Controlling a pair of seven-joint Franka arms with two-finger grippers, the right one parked.
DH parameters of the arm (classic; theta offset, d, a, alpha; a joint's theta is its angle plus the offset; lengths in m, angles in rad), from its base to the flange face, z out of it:
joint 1: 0 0.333 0 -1.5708
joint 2: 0 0 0 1.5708
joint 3: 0 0.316 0.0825 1.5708
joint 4: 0 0 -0.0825 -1.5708
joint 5: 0 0.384 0 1.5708
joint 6: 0 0 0.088 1.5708
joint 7: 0 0.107 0 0
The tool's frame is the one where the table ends.
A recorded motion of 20 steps. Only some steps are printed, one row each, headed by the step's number.
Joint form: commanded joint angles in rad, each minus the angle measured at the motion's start. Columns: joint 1, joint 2, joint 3, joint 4, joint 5, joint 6, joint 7.
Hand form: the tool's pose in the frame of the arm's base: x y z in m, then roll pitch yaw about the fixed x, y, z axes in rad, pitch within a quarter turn. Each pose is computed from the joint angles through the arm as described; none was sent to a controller.
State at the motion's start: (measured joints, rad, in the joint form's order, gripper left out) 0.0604 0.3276 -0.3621 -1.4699 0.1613 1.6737 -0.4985
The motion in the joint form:
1: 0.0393 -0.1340 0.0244 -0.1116 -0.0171 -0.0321 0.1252
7: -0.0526 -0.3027 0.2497 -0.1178 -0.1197 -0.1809 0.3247
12: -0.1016 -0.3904 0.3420 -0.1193 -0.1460 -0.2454 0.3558
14: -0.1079 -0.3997 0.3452 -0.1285 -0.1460 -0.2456 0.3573
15: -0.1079 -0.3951 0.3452 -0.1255 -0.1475 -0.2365 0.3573
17: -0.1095 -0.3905 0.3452 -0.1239 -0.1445 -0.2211 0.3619
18: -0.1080 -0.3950 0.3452 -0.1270 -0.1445 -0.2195 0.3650
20: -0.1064 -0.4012 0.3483 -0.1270 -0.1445 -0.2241 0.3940
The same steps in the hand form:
1: 0.5955 -0.1137 0.5185 -3.0240 0.0857 0.1233
7: 0.5496 -0.0522 0.5966 -3.0824 0.1110 0.0731
12: 0.5187 -0.0304 0.6379 -3.1111 0.0947 0.0844
14: 0.5156 -0.0318 0.6385 -3.1113 0.0949 0.0798
15: 0.5181 -0.0321 0.6382 -3.1140 0.0877 0.0793
17: 0.5212 -0.0328 0.6378 -3.1132 0.0751 0.0731
18: 0.5200 -0.0320 0.6388 -3.1137 0.0722 0.0714
20: 0.5177 -0.0293 0.6417 -3.1161 0.0714 0.0471

